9 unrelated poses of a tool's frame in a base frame.
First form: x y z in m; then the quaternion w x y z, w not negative.
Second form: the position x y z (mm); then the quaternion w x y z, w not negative. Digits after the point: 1 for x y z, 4 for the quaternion.
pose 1, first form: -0.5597 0.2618 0.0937 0.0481 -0.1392 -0.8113 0.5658
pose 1, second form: -559.7 261.8 93.7 0.0481 -0.1392 -0.8113 0.5658
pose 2, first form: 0.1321 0.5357 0.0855 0.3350 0.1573 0.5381 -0.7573
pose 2, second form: 132.1 535.7 85.5 0.3350 0.1573 0.5381 -0.7573
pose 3, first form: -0.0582 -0.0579 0.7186 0.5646 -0.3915 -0.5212 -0.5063
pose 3, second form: -58.2 -57.9 718.6 0.5646 -0.3915 -0.5212 -0.5063
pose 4, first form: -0.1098 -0.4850 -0.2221 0.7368 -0.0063 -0.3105 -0.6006
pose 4, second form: -109.8 -485.0 -222.1 0.7368 -0.0063 -0.3105 -0.6006
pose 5, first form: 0.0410 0.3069 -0.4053 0.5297 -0.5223 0.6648 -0.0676
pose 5, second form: 41.0 306.9 -405.3 0.5297 -0.5223 0.6648 -0.0676
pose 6, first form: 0.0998 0.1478 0.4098 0.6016 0.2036 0.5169 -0.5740
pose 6, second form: 99.8 147.8 409.8 0.6016 0.2036 0.5169 -0.5740
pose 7, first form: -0.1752 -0.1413 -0.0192 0.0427 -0.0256 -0.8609 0.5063
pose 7, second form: -175.2 -141.3 -19.2 0.0427 -0.0256 -0.8609 0.5063
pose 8, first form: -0.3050 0.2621 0.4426 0.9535 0.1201 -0.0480 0.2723
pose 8, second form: -305.0 262.1 442.6 0.9535 0.1201 -0.0480 0.2723
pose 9, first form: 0.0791 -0.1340 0.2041 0.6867 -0.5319 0.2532 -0.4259
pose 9, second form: 79.1 -134.0 204.1 0.6867 -0.5319 0.2532 -0.4259
